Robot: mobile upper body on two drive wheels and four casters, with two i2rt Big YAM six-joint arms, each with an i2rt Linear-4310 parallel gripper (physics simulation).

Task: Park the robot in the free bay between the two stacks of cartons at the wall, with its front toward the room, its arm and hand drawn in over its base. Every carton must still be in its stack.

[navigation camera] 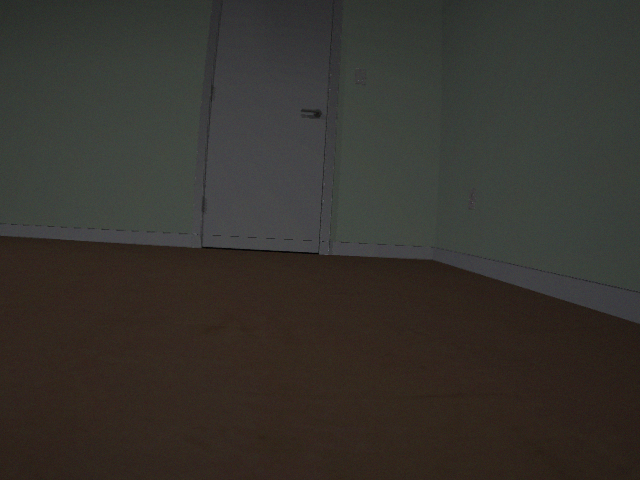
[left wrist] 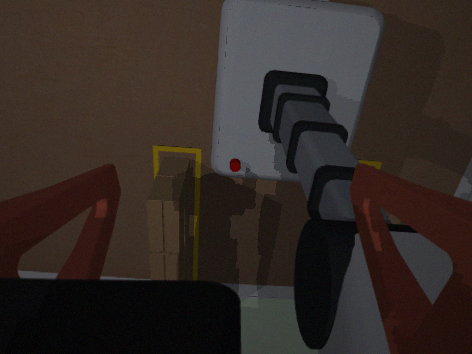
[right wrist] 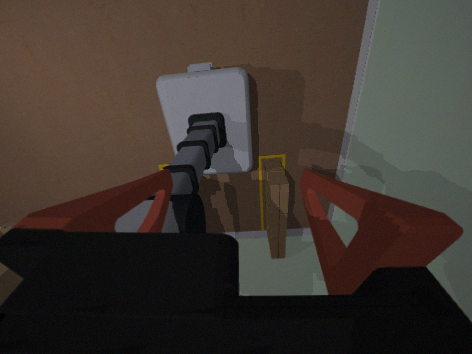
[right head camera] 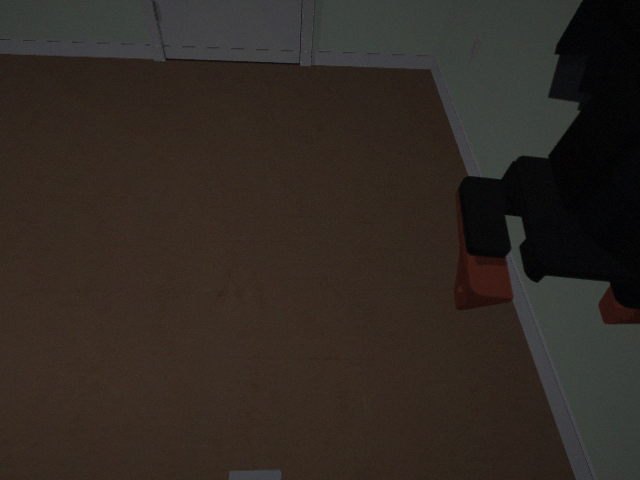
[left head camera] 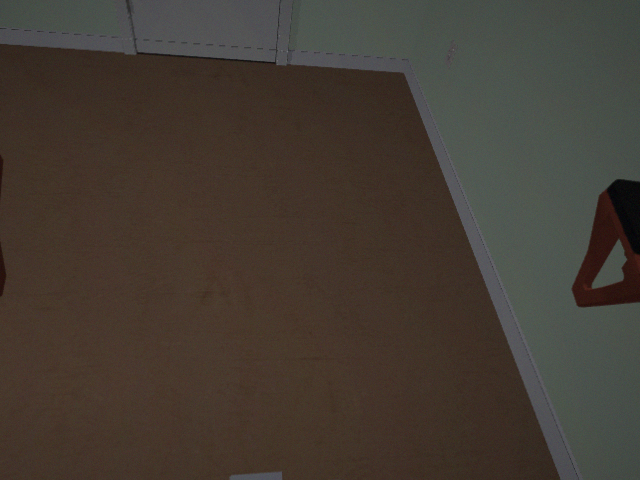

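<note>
The white base (left wrist: pixel 300 45) (right wrist: pixel 232 95) stands with its rear edge about level with the room-side ends of the yellow outlines (left wrist: pixel 198 240) (right wrist: pixel 261 200). The bay floor (left wrist: pixel 220 250) (right wrist: pixel 242 210) lies between that edge and the wall. One carton stack (left wrist: pixel 165 225) stands upright at the left of the left wrist view. Another stack (right wrist: pixel 278 205) stands upright at the right of the right wrist view. Both are partly hidden in places. My left gripper (left wrist: pixel 235 177) is open and empty. My right gripper (right wrist: pixel 236 176) (right head camera: pixel 553 311) is open and empty.
The wall (left wrist: pixel 267 320) (right wrist: pixel 270 280) lies behind the base. Ahead are a closed door (navigation camera: pixel 266 129) and the room's far wall. A side wall (left head camera: pixel 516 129) (right head camera: pixel 522 118) with a skirting board runs along the right of the head views.
</note>
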